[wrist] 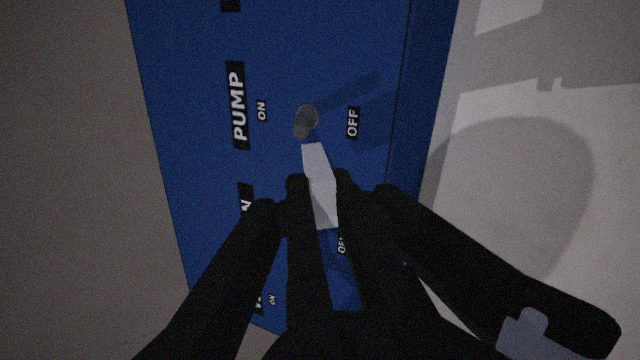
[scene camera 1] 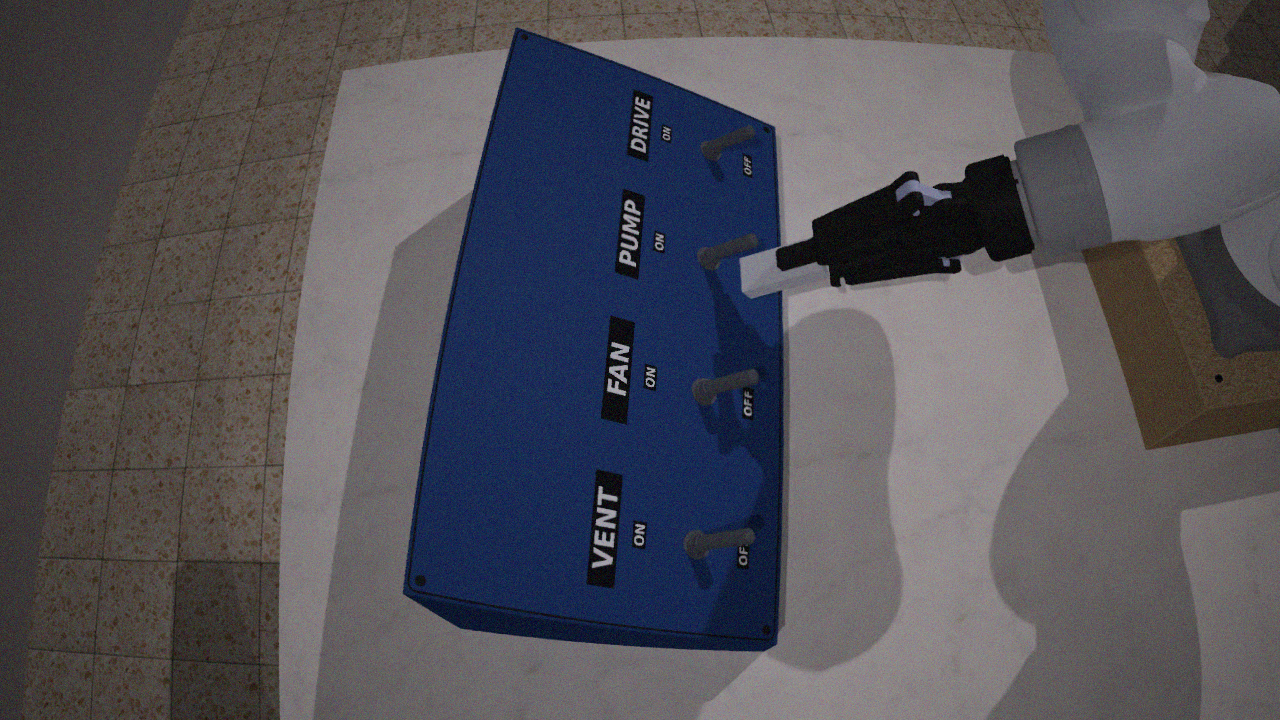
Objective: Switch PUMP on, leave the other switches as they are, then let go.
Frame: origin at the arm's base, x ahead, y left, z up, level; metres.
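Seen in the pictures: gripper, fingertip midpoint: [wrist: 312, 161] [scene camera 1: 745, 278]; arm's base, origin of the base link: [scene camera 1: 1249, 281].
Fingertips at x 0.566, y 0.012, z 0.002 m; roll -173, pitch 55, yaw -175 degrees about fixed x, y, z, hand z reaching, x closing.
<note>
Offsets run from my fingertips to a thing's middle. Level surfaces: height alone.
The blue switch panel @(dz +0.045 m) [scene camera 1: 537, 268] [wrist: 195, 165] carries four grey levers. The PUMP lever @(dx +0.008, dy -0.028, dz +0.002 m) [scene camera 1: 729, 251] [wrist: 304, 120] leans toward its OFF side in the scene view, parallel to the DRIVE lever @(dx -0.002, dy -0.148, dz +0.002 m) [scene camera 1: 728, 143], the FAN lever @(dx +0.019, dy +0.091, dz +0.002 m) [scene camera 1: 726, 386] and the VENT lever @(dx +0.030, dy +0.211, dz +0.002 m) [scene camera 1: 721, 540], which also lean toward OFF. My gripper [scene camera 1: 760, 273] [wrist: 312, 161] is shut and empty, its pale fingertips together. The tips are close beside the PUMP lever, on the side toward FAN and near the panel's OFF edge. Whether they touch the lever is unclear. The tips hide PUMP's OFF label in the scene view.
The panel stands on a pale table @(dz -0.110 m) [scene camera 1: 841, 573] [wrist: 505, 200]. The arm reaches in from the right, above a wooden base block [scene camera 1: 1154, 358]. The DRIVE and FAN levers stand on either side of PUMP. A tiled floor [scene camera 1: 116, 402] surrounds the table.
</note>
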